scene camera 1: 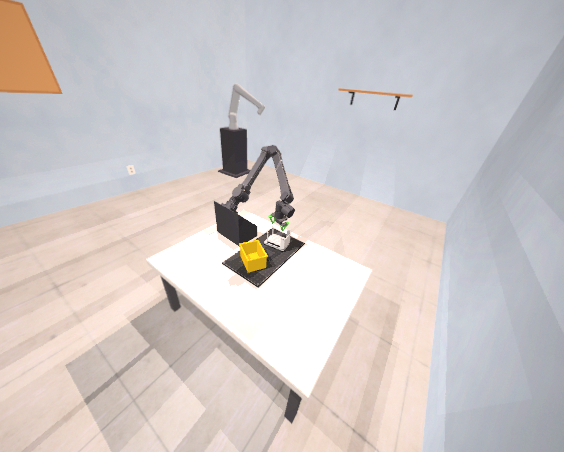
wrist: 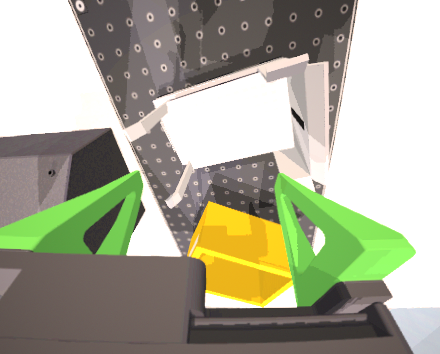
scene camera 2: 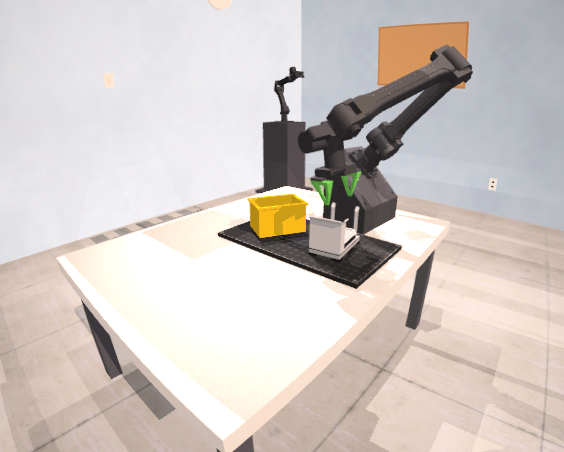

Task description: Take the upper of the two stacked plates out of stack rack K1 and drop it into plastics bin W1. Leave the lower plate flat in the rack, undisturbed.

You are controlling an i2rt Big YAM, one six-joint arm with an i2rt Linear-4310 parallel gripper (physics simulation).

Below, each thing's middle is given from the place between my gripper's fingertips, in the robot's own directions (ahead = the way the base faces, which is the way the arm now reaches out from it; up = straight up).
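There's the white plate (wrist: 246, 117), and my hand is 10 mm short of it and 100 mm above it.
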